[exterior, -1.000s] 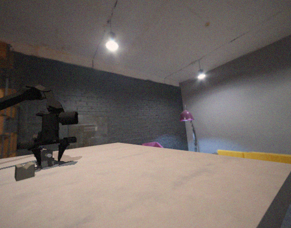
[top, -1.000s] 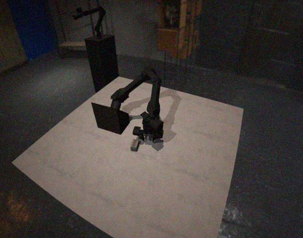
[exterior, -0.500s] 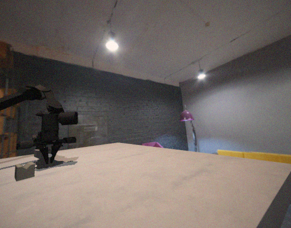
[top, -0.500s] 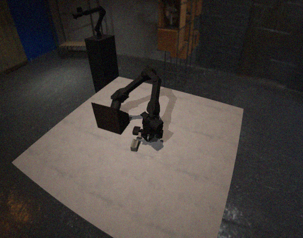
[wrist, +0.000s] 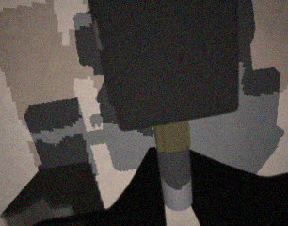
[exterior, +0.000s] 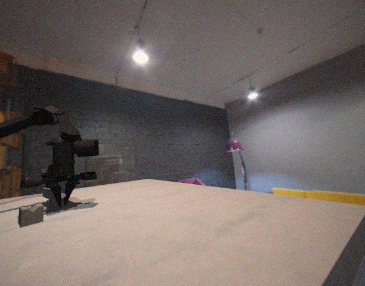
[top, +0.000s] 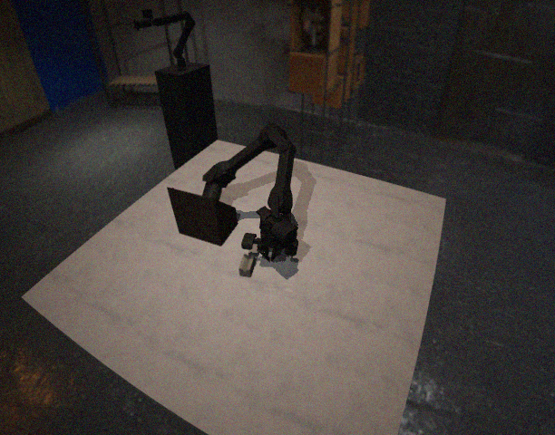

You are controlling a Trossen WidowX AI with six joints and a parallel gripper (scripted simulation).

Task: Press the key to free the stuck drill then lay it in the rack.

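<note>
The drill lies 5 cm to the left of my gripper tip, 3 cm above it and 2 cm behind it. The rest, counted from my gripper tip: grey sleeve (11 cm to the left, 5 cm behind, 3 cm above); then rack (7 cm to the right, 5 cm behind).
</note>
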